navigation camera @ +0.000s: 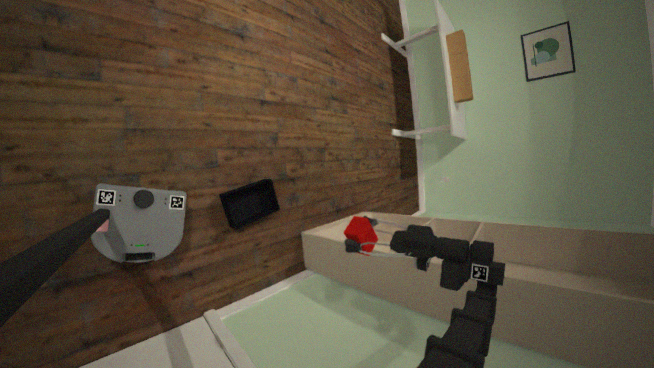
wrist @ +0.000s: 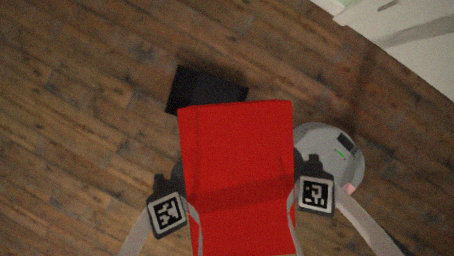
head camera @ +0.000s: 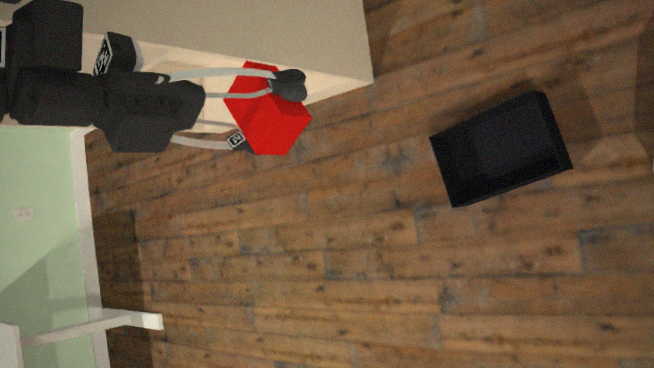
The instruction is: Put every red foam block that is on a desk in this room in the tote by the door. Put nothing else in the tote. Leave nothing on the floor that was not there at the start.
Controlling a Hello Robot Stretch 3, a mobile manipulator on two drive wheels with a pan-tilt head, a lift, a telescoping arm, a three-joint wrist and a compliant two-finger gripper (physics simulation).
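Frame: origin at the robot's base, x back, y right, z up, level; millimetres.
Seen in the pictures: gripper, fingertip midpoint: (navigation camera: 351, 232) (wrist: 236, 169); robot's base, link origin: (navigation camera: 143, 197).
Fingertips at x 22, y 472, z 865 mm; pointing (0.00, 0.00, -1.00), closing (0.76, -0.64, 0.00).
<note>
Pixels of each thing's middle, then the offset from my fingertips to it. Level surfaces: height alone.
- red foam block, body centre: (wrist: 237, 173) (head camera: 265, 108) (navigation camera: 361, 236) dx +6, dy +6, dz +31 mm
- black open tote, body centre: (head camera: 498, 151) (wrist: 207, 99) (navigation camera: 250, 202) dx -41, dy +70, dz -815 mm
- white table, surface height: dz -145 mm
The red foam block (head camera: 280, 127) (navigation camera: 359, 232) (wrist: 240, 145) is held between the two fingers of my gripper (head camera: 264, 114) (navigation camera: 361, 233) (wrist: 236, 169). In the head and navigation views, the block overlaps the end of a beige compartment unit; its exact height above it cannot be told. The black open tote (head camera: 554, 130) (navigation camera: 228, 212) (wrist: 172, 97) stands on the floor, apart from the block. In the wrist view the block hides part of the tote's near side. The tote's inside is dark, and I make out no block in it. No desk top with red blocks shows.
The beige unit (head camera: 250, 25) (navigation camera: 350, 272) stands near my arm. My base (navigation camera: 145, 225) (wrist: 325, 145) is beside the tote. A white table (navigation camera: 456, 122) with a cardboard box (navigation camera: 459, 65) stands by the green wall. A white door-like panel (navigation camera: 155, 345) (wrist: 405, 35) is near the base.
</note>
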